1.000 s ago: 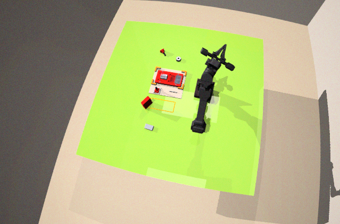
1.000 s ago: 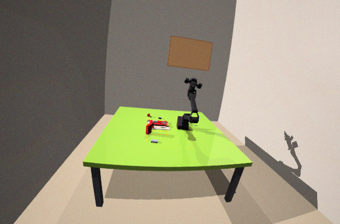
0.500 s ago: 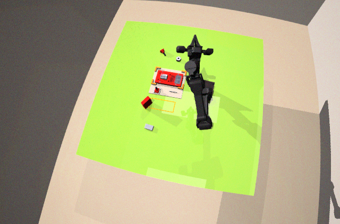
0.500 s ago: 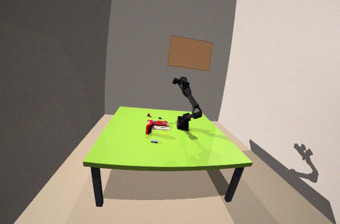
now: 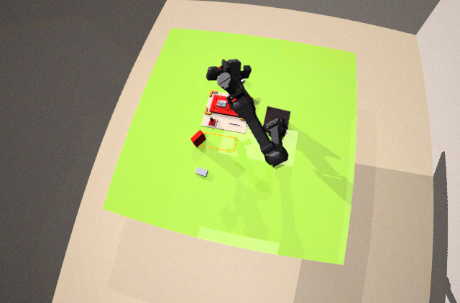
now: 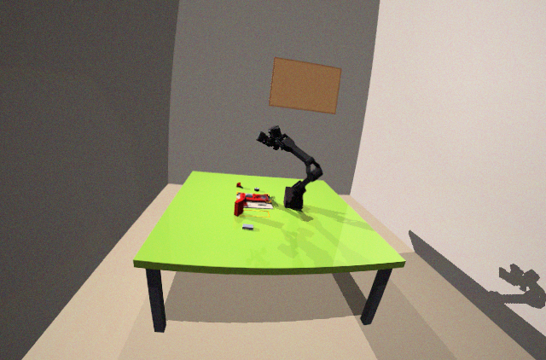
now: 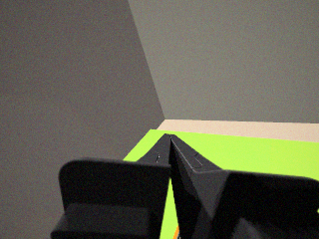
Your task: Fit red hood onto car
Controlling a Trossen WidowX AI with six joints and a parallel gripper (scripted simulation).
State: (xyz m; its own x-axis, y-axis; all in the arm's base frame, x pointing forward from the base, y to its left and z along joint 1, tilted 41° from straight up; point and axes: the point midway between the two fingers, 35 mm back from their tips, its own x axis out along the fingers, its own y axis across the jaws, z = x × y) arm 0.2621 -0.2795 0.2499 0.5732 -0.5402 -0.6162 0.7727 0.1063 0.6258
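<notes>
Now: the red hood 39 cm below my gripper tip, 24 cm to the left of it and 10 cm ahead of it. The rest, counted from my gripper tip: wheel (43 cm below, 19 cm to the right, 2 cm behind).
</notes>
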